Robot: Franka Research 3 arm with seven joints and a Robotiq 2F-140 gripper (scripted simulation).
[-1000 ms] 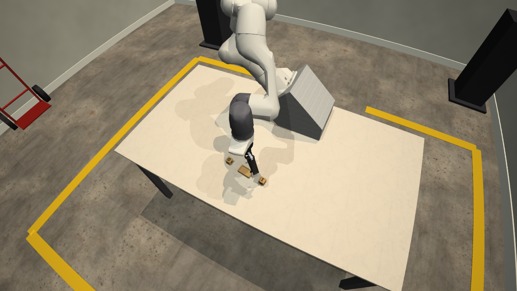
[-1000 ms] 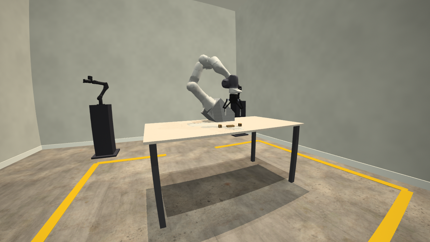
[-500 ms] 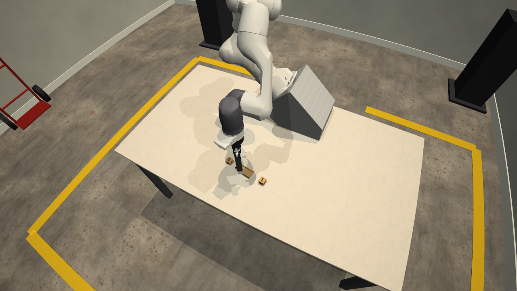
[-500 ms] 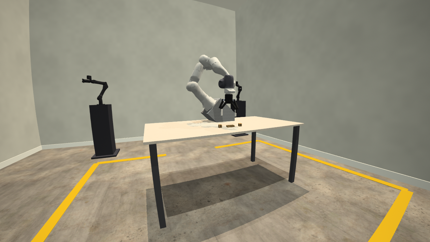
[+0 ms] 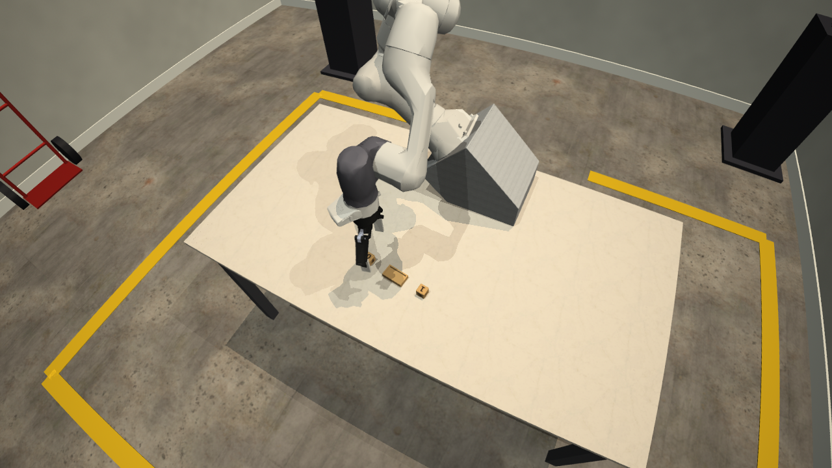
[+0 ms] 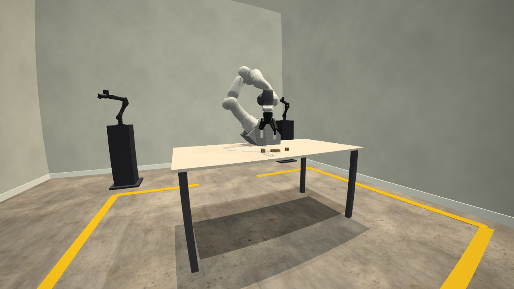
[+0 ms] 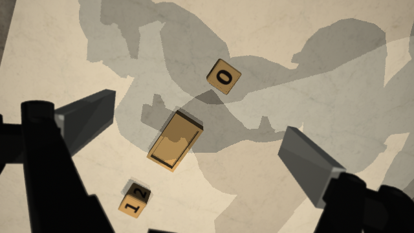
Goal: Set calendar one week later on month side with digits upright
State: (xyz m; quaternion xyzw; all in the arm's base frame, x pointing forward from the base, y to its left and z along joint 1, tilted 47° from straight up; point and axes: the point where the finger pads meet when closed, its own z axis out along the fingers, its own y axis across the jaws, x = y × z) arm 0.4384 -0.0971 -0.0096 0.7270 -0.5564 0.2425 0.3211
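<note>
My hand is 10 mm past the wooden digit cube, 40 mm to the left of it and 110 mm above it. From my hand the other things lie so: wooden tray 70 mm to the left, 110 mm below.
</note>
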